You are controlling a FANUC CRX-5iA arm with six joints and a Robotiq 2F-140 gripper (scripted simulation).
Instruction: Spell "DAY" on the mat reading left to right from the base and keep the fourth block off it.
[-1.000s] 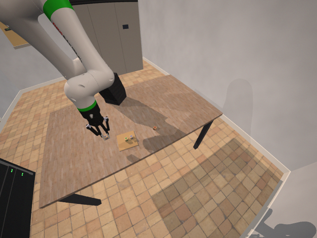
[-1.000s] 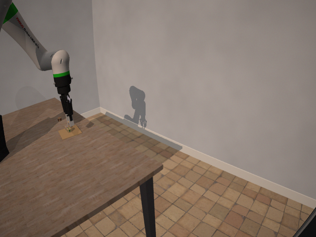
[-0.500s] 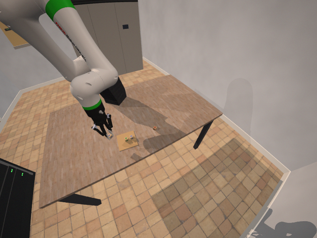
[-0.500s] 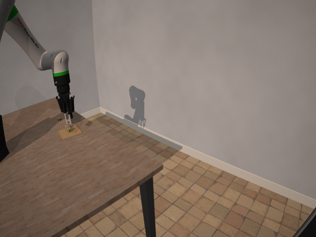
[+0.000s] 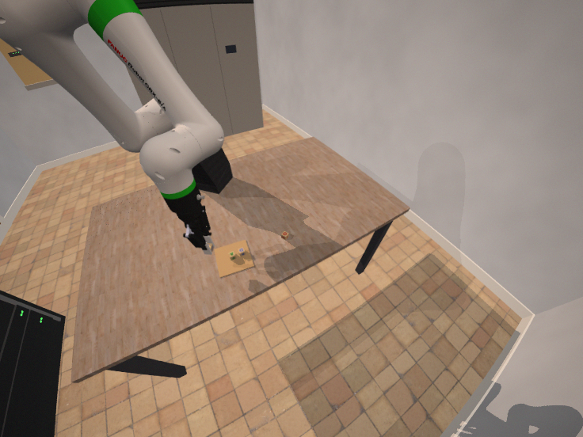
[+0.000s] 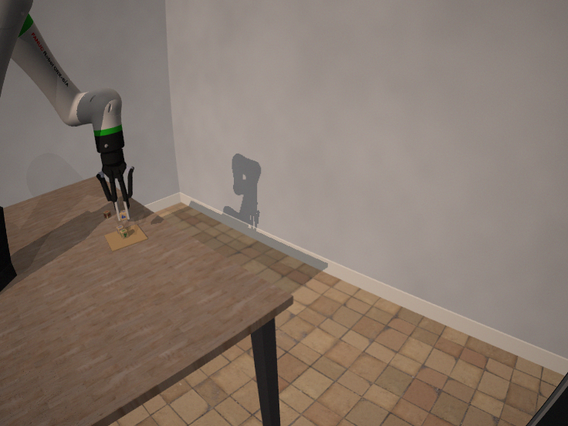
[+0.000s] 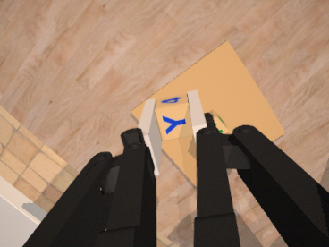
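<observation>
My gripper is now 130 mm above the tan mat and 70 mm to the right of it. Also, from my hand: Y block (20 mm below); then O block (300 mm to the left, 120 mm below, 20 mm behind).
</observation>
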